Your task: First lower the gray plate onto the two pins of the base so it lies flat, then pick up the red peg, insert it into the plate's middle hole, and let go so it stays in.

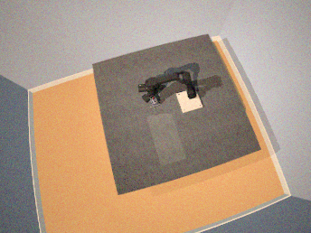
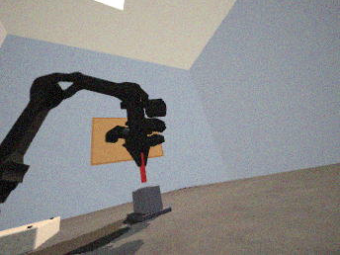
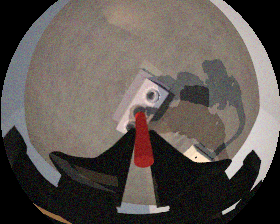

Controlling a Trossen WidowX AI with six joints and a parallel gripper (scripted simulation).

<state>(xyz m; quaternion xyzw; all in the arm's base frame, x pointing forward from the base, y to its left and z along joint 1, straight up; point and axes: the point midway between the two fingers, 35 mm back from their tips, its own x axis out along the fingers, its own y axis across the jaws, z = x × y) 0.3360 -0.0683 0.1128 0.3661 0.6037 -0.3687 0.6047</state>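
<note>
My gripper tip is 7 cm above the gray plate. Round my gripper tip: red peg: right at my gripper tip; base: 11 cm below.
</note>
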